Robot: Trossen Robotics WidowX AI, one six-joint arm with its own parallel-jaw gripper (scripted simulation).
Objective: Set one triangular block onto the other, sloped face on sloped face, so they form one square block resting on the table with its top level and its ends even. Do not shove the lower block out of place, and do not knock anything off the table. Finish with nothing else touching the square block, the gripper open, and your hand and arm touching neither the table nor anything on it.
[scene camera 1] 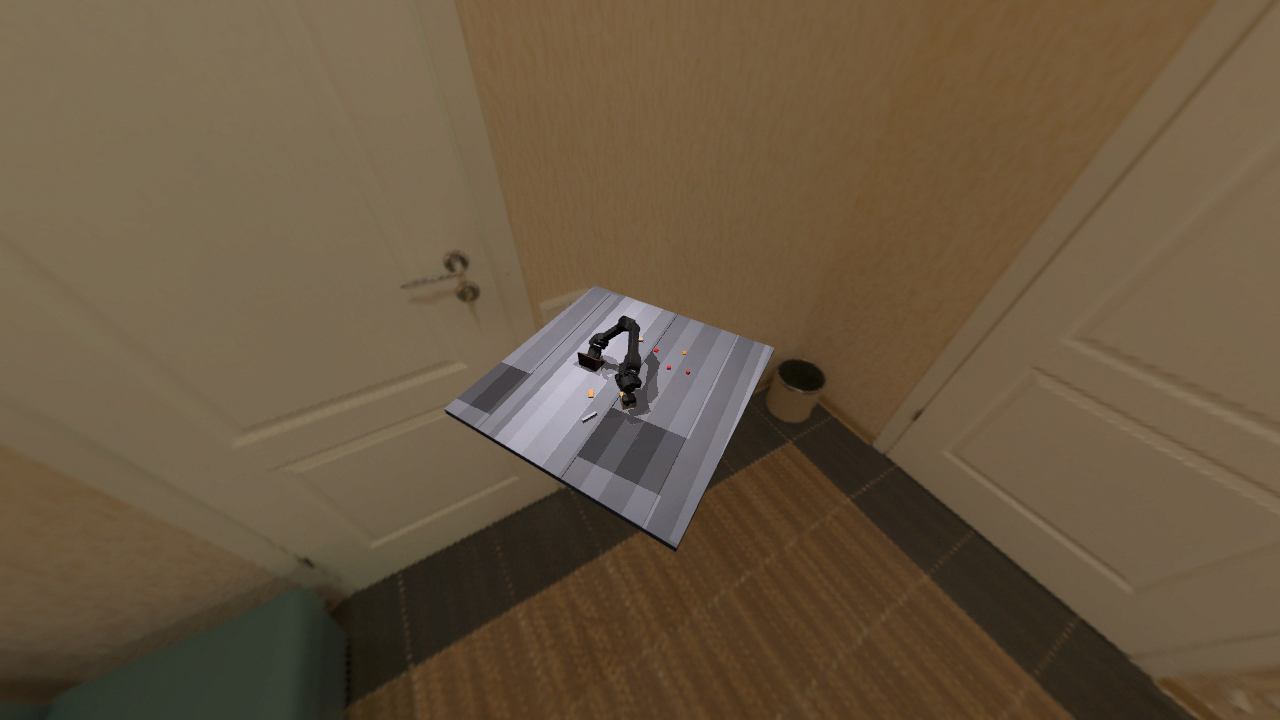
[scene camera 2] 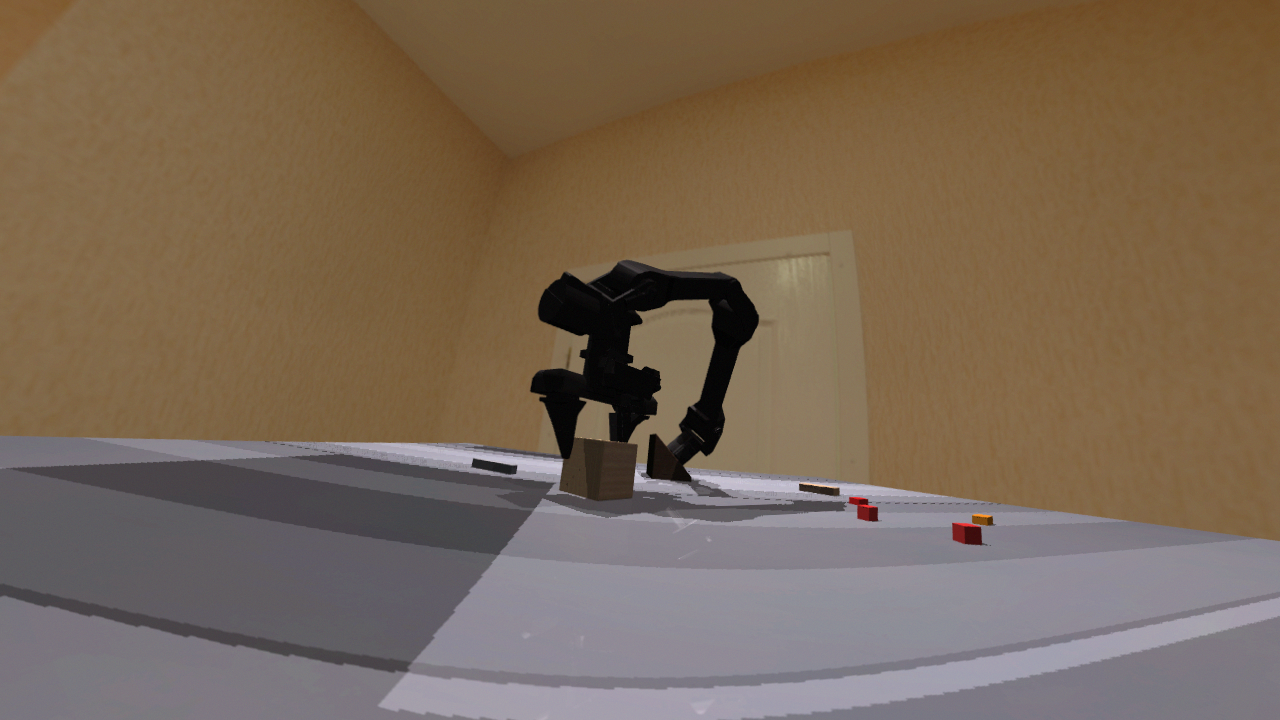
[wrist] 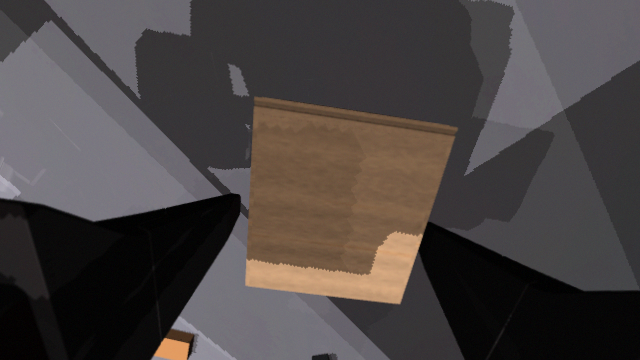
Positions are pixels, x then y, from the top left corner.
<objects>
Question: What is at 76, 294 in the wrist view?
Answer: My gripper.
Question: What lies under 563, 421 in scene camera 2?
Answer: My gripper.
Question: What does my gripper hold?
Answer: Nothing.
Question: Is my gripper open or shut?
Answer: Open.
</objects>
